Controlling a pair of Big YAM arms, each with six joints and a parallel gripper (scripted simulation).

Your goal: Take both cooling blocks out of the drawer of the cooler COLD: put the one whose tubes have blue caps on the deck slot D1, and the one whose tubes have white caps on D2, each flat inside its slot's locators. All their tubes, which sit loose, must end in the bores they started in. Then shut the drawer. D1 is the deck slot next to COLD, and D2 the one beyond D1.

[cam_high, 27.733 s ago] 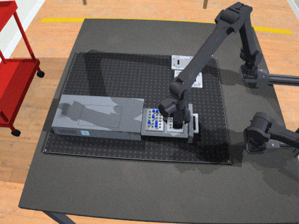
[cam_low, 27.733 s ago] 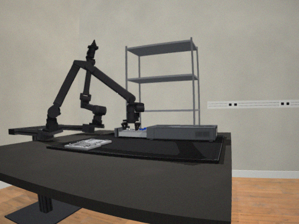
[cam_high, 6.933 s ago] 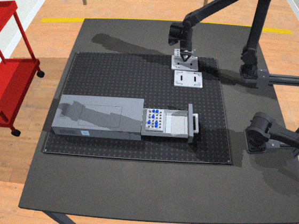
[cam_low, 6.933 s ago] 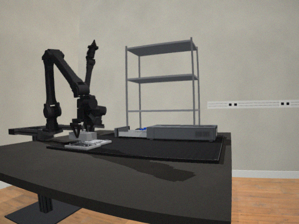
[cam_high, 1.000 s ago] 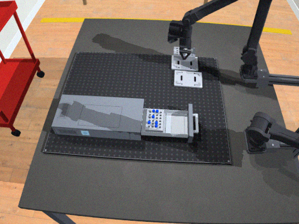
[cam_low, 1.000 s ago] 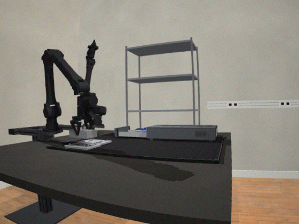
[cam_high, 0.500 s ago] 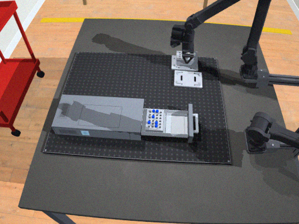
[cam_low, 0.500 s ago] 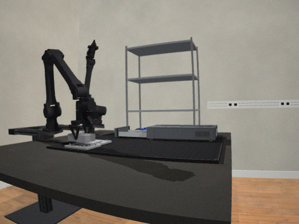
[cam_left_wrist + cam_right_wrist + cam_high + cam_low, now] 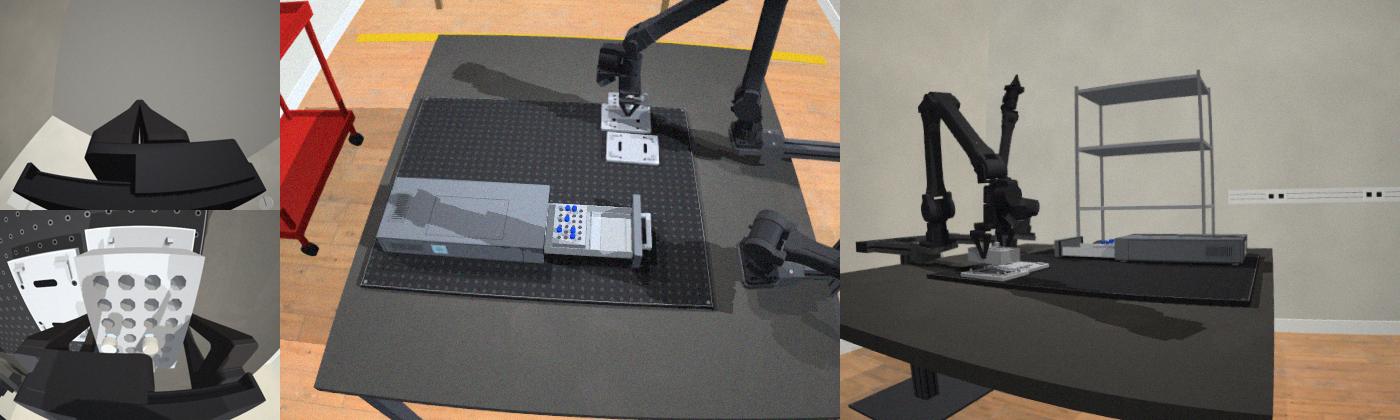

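The slot D2 is 60 mm below my right hand. From my right hand the other things lie so: cooler COLD: 220 mm ahead, 500 mm to the left, 20 mm below; then slot D1: 30 mm behind, 130 mm to the left, 60 mm below; then perforated deck: 220 mm ahead, 320 mm to the left, 70 mm below.
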